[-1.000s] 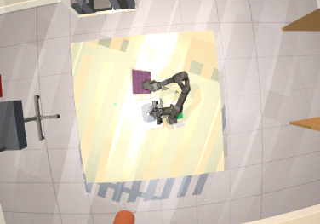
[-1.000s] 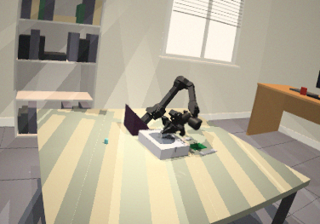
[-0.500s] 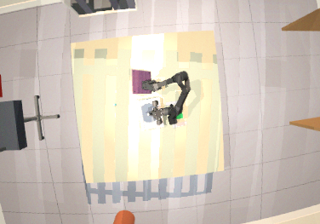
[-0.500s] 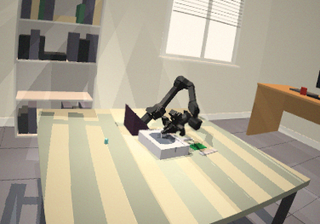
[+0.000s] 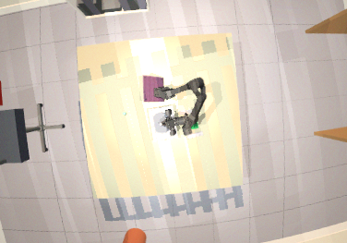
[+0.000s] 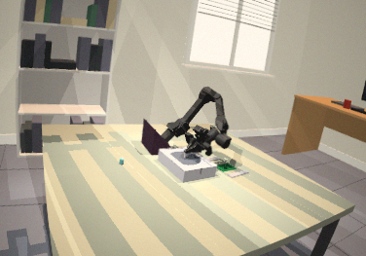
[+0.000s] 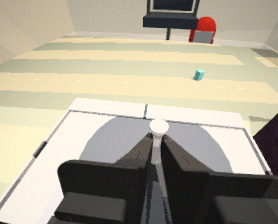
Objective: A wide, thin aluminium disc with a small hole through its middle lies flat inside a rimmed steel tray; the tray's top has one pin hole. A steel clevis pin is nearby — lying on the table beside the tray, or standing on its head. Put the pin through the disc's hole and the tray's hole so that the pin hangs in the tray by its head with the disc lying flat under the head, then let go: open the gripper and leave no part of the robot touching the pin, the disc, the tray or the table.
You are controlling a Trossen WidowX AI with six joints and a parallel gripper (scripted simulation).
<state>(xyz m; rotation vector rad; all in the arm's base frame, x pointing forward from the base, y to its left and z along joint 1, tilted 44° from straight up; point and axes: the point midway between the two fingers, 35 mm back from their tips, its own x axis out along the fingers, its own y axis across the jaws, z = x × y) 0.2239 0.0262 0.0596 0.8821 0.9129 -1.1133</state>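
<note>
Right now my gripper tip is 1 cm to the right of the steel clevis pin and 1 cm above it. Also, from my gripper tip: green flat square 24 cm to the left, 9 cm below, 2 cm ahead; rimmed tray 4 cm below, 2 cm to the left; grey aluminium disc 3 cm below, 1 cm to the left.
</note>
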